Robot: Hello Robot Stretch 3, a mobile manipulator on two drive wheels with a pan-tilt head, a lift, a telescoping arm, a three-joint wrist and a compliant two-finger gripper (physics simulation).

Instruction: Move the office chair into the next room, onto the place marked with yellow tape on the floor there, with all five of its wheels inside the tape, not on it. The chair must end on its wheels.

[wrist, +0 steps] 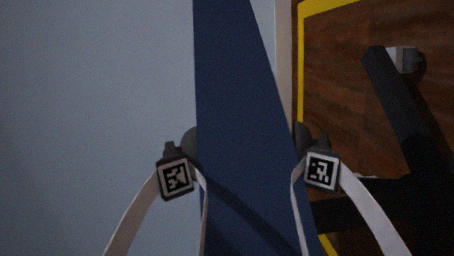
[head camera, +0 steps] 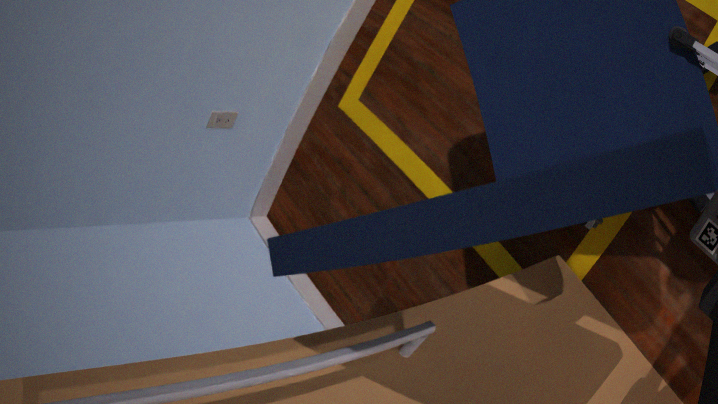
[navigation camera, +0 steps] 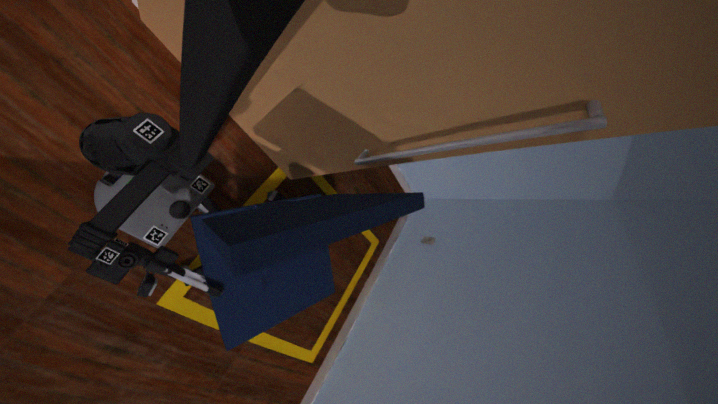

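Pixels of known places: gripper, fingertip midpoint: point(head camera: 674, 38) point(navigation camera: 219, 289); robot's base, origin of the base link: point(navigation camera: 179, 208).
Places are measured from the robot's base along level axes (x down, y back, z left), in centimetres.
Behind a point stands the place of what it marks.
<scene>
The blue office chair point(head camera: 577, 90) @[x -47.0, y -36.6, z 4.8 cm] point(navigation camera: 271, 286) @[x -47.0, y -39.7, z -6.3 cm] point(wrist: 240, 75) stands upright, its seat and backrest over the yellow tape outline point(head camera: 386, 145) @[x -0.1, y -107.7, z 59.6 cm] point(navigation camera: 281, 345) @[x -0.1, y -94.3, z -43.2 cm] point(wrist: 300, 75). One wheel point(wrist: 410, 59) shows inside the tape in the wrist view. Another wheel point(head camera: 593, 223) @[x -6.5, y -30.2, z 32.8 cm] point(navigation camera: 272, 194) @[x -7.0, y -30.3, z 31.8 cm] is at the inner edge of the tape; whether it touches cannot be told. The other wheels are hidden or unclear. My gripper point(head camera: 681, 39) @[x -43.5, y -24.8, z -15.0 cm] point(navigation camera: 214, 289) @[x -43.5, y -24.8, z -15.0 cm] point(wrist: 245, 142) @[x -43.5, y -24.8, z -15.0 cm] is shut on the seat's edge, one fingertip against each face; the lower finger is hidden under the seat in the navigation view.
A tan door panel point(head camera: 476, 361) @[x -61.9, y -21.1, z 49.2 cm] point(navigation camera: 476, 60) @[x -113.5, y -14.1, z 49.8 cm] with a long grey bar handle point(head camera: 301, 366) @[x -96.6, y -27.1, z 41.8 cm] point(navigation camera: 476, 143) @[x -111.3, y -27.4, z 41.7 cm] stands close beside the backrest. A light blue wall point(head camera: 125, 170) @[x -76.4, y -149.9, z 95.5 cm] point(navigation camera: 527, 301) @[x -114.2, y -146.0, z 44.3 cm] with a white skirting runs beside the tape. My base point(navigation camera: 135, 206) is on the side of the chair away from the wall.
</scene>
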